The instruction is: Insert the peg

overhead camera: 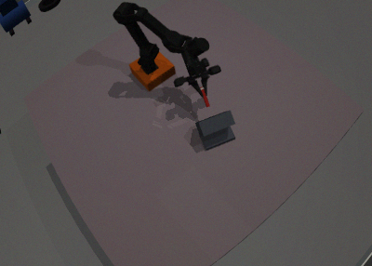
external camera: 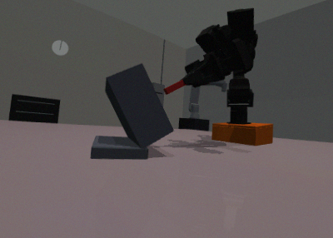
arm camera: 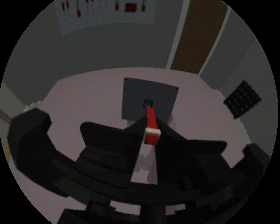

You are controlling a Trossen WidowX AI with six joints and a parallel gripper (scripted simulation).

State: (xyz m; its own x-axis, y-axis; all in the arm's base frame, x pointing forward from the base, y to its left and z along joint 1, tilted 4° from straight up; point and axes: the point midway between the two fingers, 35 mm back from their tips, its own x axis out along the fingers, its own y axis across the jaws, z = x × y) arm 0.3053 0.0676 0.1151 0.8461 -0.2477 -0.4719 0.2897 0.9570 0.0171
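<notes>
Now: the dark grey sloped panel 90 mm ahead of my gripper tip, 60 mm below it and 30 mm to the right of it. Also, from my gripper tip: red peg (10 mm behind, 10 mm above).
</notes>
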